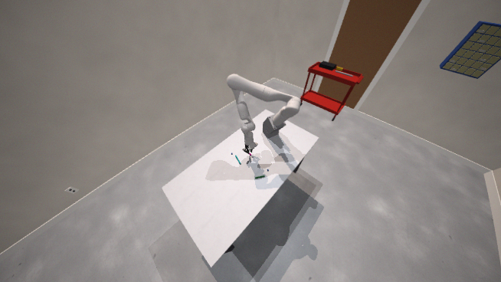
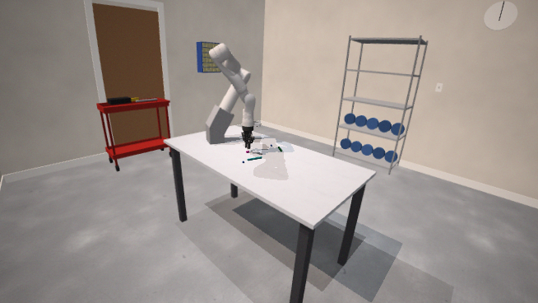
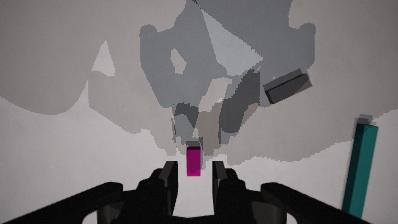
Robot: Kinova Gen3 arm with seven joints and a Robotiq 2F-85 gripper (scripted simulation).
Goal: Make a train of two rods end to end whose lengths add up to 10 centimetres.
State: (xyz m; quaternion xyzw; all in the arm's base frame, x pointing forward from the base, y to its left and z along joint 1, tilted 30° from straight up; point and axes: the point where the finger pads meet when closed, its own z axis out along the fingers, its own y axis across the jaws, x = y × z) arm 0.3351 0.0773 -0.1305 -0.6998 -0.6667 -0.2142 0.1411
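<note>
The magenta rod is 5 cm below my hand. The rest, counted from my hand: grey rod: 7 cm ahead, 5 cm to the left, 5 cm below; then turquoise rod: 12 cm ahead, 5 cm below, 2 cm to the right; then blue rod: 13 cm ahead, 11 cm to the right, 5 cm below.
</note>
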